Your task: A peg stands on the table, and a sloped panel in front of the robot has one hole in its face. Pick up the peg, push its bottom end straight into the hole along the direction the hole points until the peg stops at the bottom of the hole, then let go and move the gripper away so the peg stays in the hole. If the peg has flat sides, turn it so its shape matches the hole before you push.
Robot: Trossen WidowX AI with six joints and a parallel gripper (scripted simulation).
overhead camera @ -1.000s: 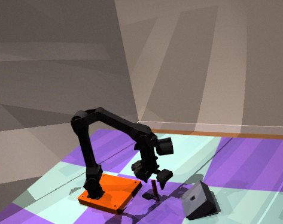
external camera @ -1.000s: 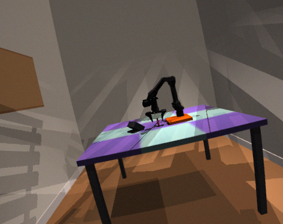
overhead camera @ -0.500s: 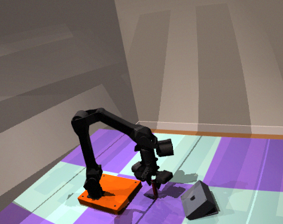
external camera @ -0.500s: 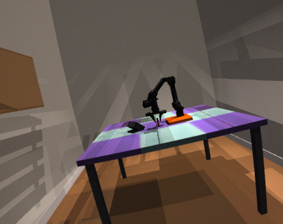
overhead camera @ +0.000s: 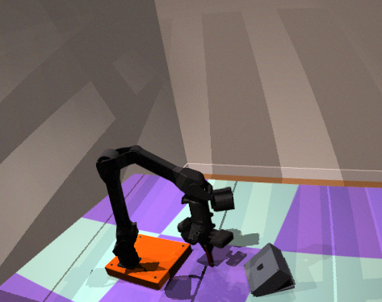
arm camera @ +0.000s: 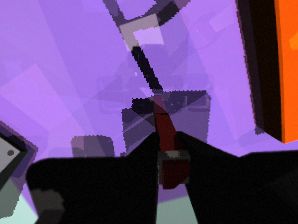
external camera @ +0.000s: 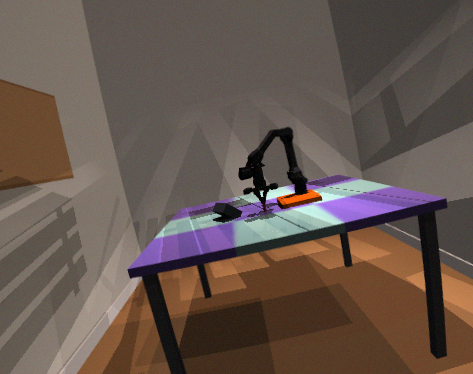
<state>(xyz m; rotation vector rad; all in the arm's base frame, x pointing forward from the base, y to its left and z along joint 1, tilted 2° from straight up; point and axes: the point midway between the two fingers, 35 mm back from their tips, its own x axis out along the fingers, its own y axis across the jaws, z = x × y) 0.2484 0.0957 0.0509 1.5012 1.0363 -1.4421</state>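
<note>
Now: gripper tip 20 cm short of the sloped panel and 6 cm to the left of it. The rest, counted from my gripper tip: red peg 2 cm above.
</note>
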